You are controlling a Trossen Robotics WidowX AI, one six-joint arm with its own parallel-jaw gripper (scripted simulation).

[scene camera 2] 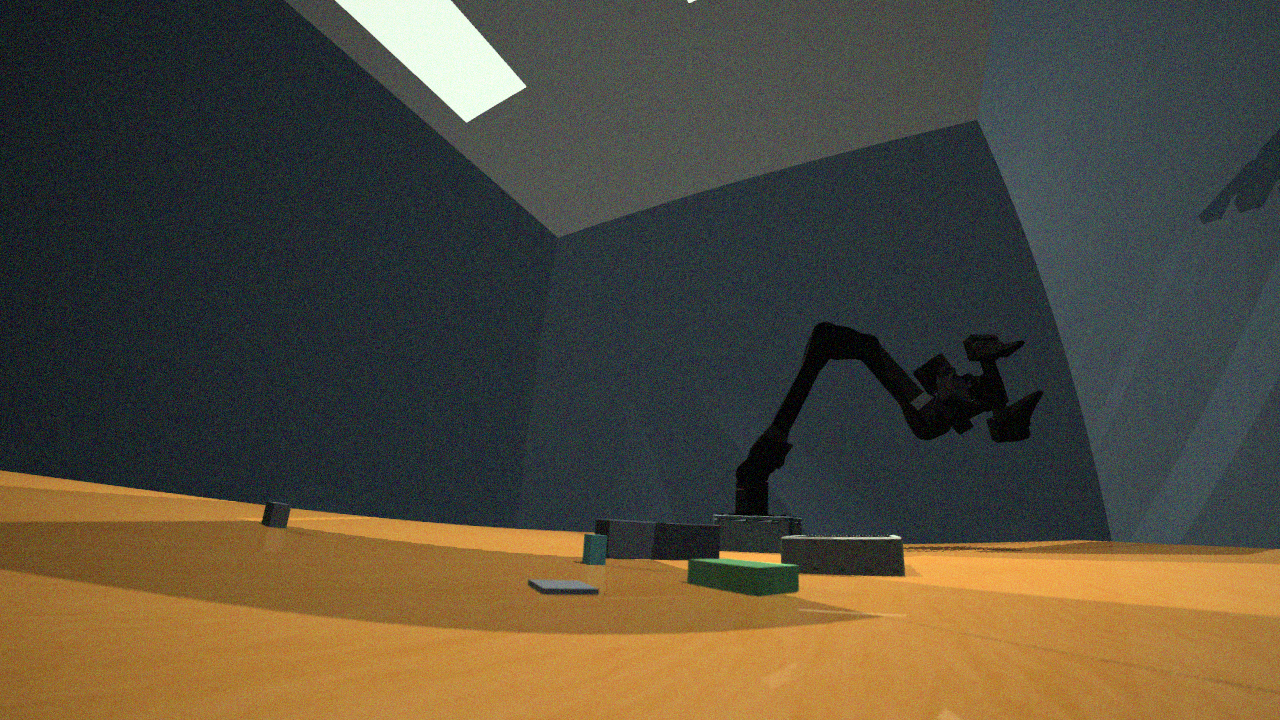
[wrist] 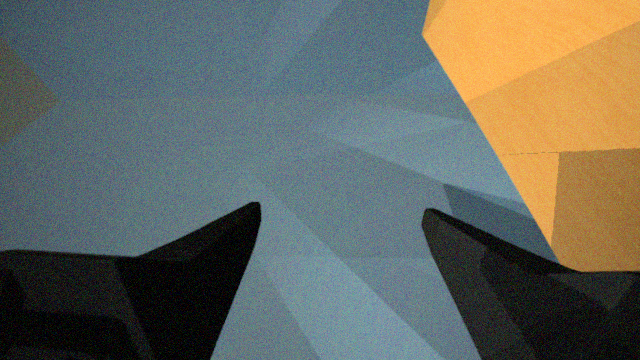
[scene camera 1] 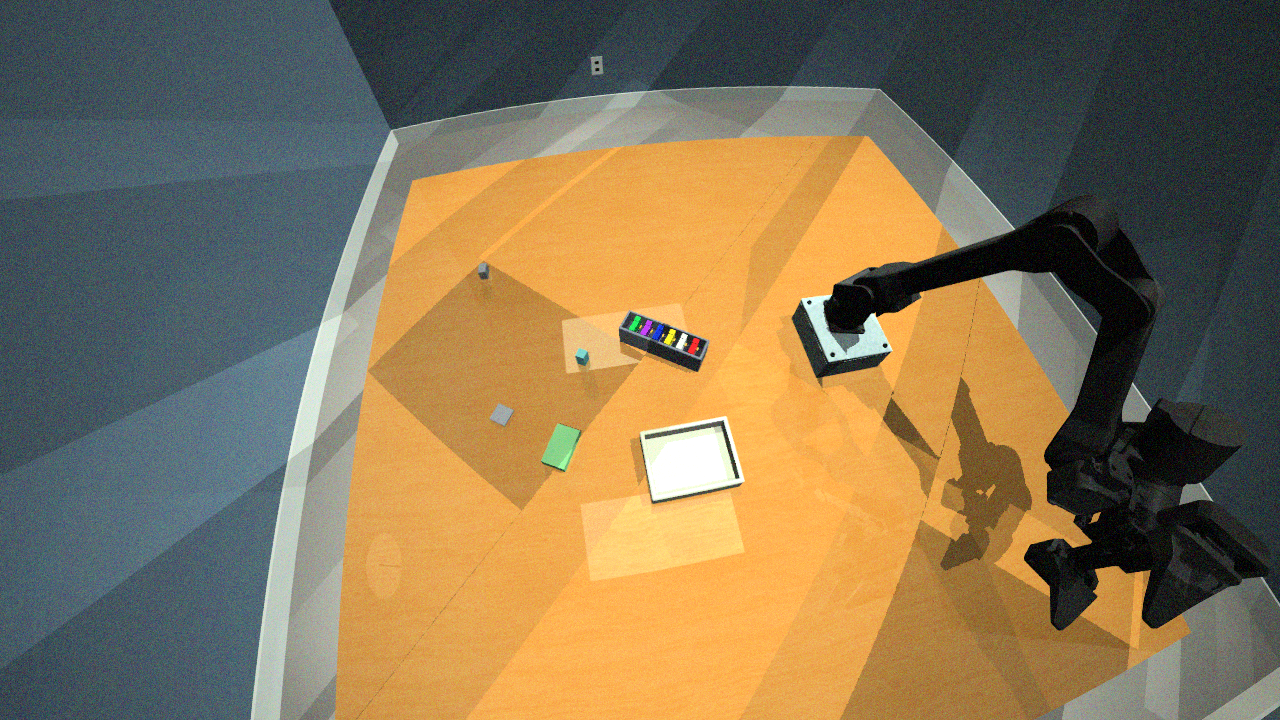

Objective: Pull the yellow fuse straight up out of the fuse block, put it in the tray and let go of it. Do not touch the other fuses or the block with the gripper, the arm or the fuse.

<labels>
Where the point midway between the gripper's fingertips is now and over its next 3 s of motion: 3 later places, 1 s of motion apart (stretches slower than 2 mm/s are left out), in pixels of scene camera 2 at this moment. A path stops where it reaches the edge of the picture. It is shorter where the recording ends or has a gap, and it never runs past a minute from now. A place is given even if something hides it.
The gripper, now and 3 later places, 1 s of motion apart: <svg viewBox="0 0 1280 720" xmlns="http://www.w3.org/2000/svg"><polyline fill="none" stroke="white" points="1031,366 1009,344 668,494 667,512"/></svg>
</labels>
